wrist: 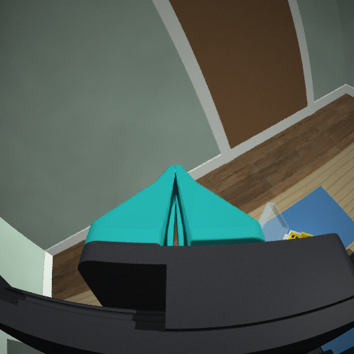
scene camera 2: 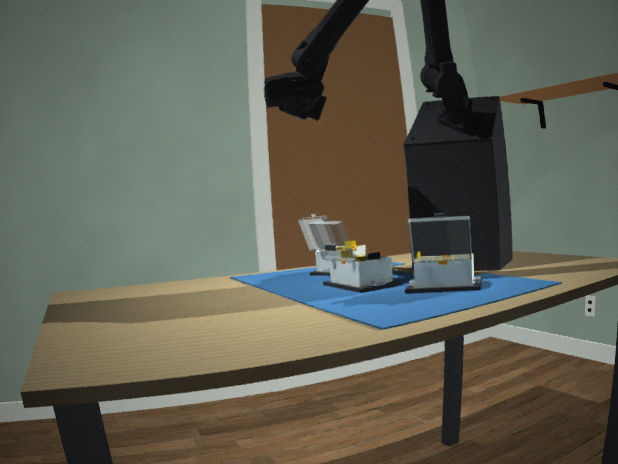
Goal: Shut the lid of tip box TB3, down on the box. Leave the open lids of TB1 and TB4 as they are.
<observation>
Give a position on a clear lid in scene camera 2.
332, 240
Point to a clear lid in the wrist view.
274, 227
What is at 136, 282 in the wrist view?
My gripper.
</observation>
